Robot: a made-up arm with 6 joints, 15 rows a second.
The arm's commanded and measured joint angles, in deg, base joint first. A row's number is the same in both.
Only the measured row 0 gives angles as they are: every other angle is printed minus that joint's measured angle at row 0.
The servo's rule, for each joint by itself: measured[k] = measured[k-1] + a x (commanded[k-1-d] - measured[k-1]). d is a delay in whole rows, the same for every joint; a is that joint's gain. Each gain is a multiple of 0.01, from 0.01 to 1. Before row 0 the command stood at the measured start. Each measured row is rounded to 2 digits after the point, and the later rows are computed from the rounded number. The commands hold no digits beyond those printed.
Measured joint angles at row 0:
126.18 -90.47 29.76 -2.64 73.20 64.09
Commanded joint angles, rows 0 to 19:
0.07 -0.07 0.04 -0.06 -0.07 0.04
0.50 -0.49 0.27 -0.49 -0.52 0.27
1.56 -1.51 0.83 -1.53 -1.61 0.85
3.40 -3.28 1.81 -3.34 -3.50 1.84
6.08 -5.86 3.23 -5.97 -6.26 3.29
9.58 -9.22 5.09 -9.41 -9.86 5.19
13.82 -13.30 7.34 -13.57 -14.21 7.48
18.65 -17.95 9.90 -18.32 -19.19 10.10
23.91 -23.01 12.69 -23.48 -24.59 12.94
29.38 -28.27 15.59 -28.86 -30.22 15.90
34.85 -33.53 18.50 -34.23 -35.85 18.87
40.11 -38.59 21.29 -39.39 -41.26 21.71
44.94 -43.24 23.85 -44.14 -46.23 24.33
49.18 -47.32 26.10 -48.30 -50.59 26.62
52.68 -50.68 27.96 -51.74 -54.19 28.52
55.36 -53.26 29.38 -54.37 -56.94 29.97
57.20 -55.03 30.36 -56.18 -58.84 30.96
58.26 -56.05 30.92 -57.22 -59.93 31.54
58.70 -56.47 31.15 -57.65 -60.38 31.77
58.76 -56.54 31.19 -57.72 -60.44 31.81
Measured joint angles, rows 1 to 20:
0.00 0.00 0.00 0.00 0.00 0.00
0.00 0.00 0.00 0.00 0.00 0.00
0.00 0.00 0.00 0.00 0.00 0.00
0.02 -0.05 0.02 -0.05 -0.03 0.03
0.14 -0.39 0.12 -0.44 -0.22 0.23
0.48 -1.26 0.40 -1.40 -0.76 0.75
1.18 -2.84 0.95 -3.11 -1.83 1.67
2.36 -5.20 1.84 -5.63 -3.56 3.03
4.09 -8.34 3.11 -8.96 -6.02 4.84
6.43 -12.21 4.76 -13.02 -9.21 7.06
9.36 -16.69 6.76 -17.68 -13.10 9.61
12.85 -21.62 9.07 -22.78 -17.58 12.41
16.82 -26.81 11.61 -28.13 -22.51 15.34
21.15 -32.05 14.30 -33.50 -27.71 18.31
25.70 -37.15 17.03 -38.68 -32.99 21.17
30.32 -41.90 19.69 -43.48 -38.15 23.82
34.85 -46.13 22.19 -47.72 -43.00 26.17
39.13 -49.68 24.44 -51.26 -47.36 28.14
43.03 -52.47 26.37 -54.00 -51.10 29.68
46.43 -54.47 27.93 -55.92 -54.12 30.76
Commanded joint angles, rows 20 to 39:
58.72 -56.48 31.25 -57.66 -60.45 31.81
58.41 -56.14 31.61 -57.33 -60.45 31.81
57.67 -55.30 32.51 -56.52 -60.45 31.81
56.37 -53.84 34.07 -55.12 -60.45 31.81
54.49 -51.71 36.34 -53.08 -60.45 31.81
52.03 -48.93 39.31 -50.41 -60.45 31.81
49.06 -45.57 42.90 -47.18 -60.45 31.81
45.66 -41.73 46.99 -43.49 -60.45 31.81
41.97 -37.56 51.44 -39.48 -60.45 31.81
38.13 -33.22 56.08 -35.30 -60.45 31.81
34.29 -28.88 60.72 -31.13 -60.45 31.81
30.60 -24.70 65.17 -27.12 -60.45 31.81
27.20 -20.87 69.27 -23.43 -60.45 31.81
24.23 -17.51 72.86 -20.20 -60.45 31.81
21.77 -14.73 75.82 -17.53 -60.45 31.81
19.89 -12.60 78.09 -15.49 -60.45 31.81
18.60 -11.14 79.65 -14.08 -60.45 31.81
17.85 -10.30 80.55 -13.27 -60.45 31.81
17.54 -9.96 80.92 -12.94 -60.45 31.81
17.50 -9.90 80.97 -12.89 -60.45 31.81
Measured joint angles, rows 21 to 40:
49.27 -55.70 29.10 -57.06 -56.39 31.42
51.53 -56.30 29.90 -57.58 -57.95 31.71
53.27 -56.49 30.40 -57.70 -58.92 31.79
54.58 -56.48 30.73 -57.66 -59.52 31.81
55.50 -56.21 31.07 -57.37 -59.88 31.81
56.02 -55.50 31.63 -56.62 -60.10 31.81
56.10 -54.21 32.58 -55.30 -60.24 31.81
55.71 -52.26 34.05 -53.35 -60.32 31.81
54.83 -49.66 36.10 -50.76 -60.37 31.81
53.45 -46.47 38.75 -47.61 -60.40 31.81
51.58 -42.77 41.96 -43.98 -60.42 31.81
49.27 -38.71 45.66 -40.02 -60.43 31.81
46.60 -34.43 49.72 -35.87 -60.44 31.81
43.65 -30.10 54.01 -31.70 -60.44 31.81
40.52 -25.89 58.36 -27.67 -60.44 31.81
37.32 -21.97 62.61 -23.94 -60.44 31.81
34.18 -18.49 66.61 -20.65 -60.44 31.81
31.20 -15.56 70.20 -17.90 -60.44 31.81
28.49 -13.25 73.28 -15.78 -60.44 31.81
26.12 -11.60 75.76 -14.28 -60.44 31.81

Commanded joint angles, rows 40 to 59:
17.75 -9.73 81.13 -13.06 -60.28 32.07
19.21 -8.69 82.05 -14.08 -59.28 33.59
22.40 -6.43 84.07 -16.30 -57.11 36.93
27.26 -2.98 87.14 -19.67 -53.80 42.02
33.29 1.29 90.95 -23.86 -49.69 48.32
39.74 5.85 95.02 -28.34 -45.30 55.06
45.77 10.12 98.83 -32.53 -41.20 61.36
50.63 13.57 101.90 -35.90 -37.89 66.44
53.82 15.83 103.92 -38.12 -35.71 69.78
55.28 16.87 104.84 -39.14 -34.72 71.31
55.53 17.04 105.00 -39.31 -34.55 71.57
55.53 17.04 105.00 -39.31 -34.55 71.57
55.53 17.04 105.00 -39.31 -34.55 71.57
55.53 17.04 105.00 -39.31 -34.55 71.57
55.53 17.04 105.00 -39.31 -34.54 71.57
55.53 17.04 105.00 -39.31 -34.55 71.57
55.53 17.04 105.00 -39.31 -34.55 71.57
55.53 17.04 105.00 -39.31 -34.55 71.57
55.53 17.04 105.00 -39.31 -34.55 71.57
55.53 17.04 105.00 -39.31 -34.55 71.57
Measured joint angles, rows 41 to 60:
24.14 -10.59 77.63 -13.39 -60.44 31.81
22.56 -10.10 78.91 -12.99 -60.44 31.81
21.35 -9.94 79.71 -12.90 -60.44 31.81
20.49 -9.78 80.26 -13.04 -60.38 32.03
20.18 -8.93 80.96 -13.96 -59.95 33.34
20.71 -6.98 82.17 -16.02 -58.84 36.36
22.28 -3.86 84.11 -19.23 -56.87 41.11
24.92 0.16 86.78 -23.30 -54.07 47.17
28.48 4.60 89.99 -27.74 -50.65 53.80
32.63 8.91 93.44 -31.96 -46.96 60.15
36.95 12.54 96.74 -35.43 -43.42 65.43
41.00 15.11 99.54 -37.80 -40.41 69.08
44.43 16.48 101.61 -38.98 -38.19 70.95
47.09 16.92 102.93 -39.27 -36.77 71.47
49.12 17.01 103.74 -39.31 -35.90 71.55
50.66 17.03 104.23 -39.31 -35.37 71.57
51.83 17.04 104.53 -39.31 -35.05 71.57
52.72 17.04 104.71 -39.31 -34.85 71.57
53.39 17.04 104.82 -39.31 -34.73 71.57
53.90 17.04 104.89 -39.31 -34.66 71.57

